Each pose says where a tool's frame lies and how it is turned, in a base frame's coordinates. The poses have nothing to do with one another.
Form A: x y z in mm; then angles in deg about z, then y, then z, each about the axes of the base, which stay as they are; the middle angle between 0 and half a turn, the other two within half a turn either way.
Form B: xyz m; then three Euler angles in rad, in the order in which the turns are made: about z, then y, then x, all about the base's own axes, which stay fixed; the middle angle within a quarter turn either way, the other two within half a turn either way. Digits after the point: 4 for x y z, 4 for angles.
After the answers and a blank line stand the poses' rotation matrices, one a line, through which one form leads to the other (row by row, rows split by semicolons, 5 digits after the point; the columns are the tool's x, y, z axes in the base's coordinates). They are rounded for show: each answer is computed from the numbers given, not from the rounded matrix.
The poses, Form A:
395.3, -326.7, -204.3, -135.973, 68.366, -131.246
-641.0, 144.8, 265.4, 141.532, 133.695, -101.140
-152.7, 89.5, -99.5, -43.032, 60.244, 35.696
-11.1, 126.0, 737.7, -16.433, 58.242, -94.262
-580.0, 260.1, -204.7, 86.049, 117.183, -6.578
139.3, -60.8, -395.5, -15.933, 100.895, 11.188
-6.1, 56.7, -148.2, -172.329, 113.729, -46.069
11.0, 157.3, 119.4, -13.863, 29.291, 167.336
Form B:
0.3953, -0.3267, -0.2043, 2.0265, -0.6597, 1.0854
-0.6410, 0.1448, 0.2654, 1.0346, -0.1402, 2.3429
-0.1527, 0.0895, -0.0995, 0.2152, 0.7825, -0.7956
-0.0111, 0.1260, 0.7377, -1.8968, -0.0632, 1.0153
-0.5800, 0.2601, -0.2047, -1.3925, 1.0837, 2.9221
0.1393, -0.0608, -0.3955, 2.0554, 1.2991, -2.3522
-0.0061, 0.0567, -0.1482, 1.3348, 0.6882, 2.1188
0.0110, 0.1573, 0.1194, 2.6475, -0.4976, -0.1224

-0.34779 -0.70955 -0.61285; 0.65752 0.28139 -0.69892; 0.66836 -0.64604 0.36868
0.50585 -0.85123 -0.13969; -0.65088 -0.27037 -0.70940; 0.56610 0.44978 -0.69082
0.69280 -0.15146 0.70504; -0.34252 0.79126 0.50655; -0.63459 -0.59243 0.49631
-0.31963 0.94543 -0.06319; -0.48241 -0.21977 -0.84793; -0.81555 -0.24054 0.52633
0.08301 0.46064 0.88370; 0.99466 0.01624 -0.10190; -0.06129 0.88744 -0.45683
-0.12503 -0.23747 0.96331; -0.30456 0.93324 0.19053; -0.94425 -0.26957 -0.18901
0.18056 -0.75100 0.63514; -0.37982 -0.64890 -0.65929; 0.90727 -0.12220 -0.40241
-0.77361 -0.41673 -0.47734; 0.41941 -0.90144 0.10726; -0.47499 -0.11722 0.87215

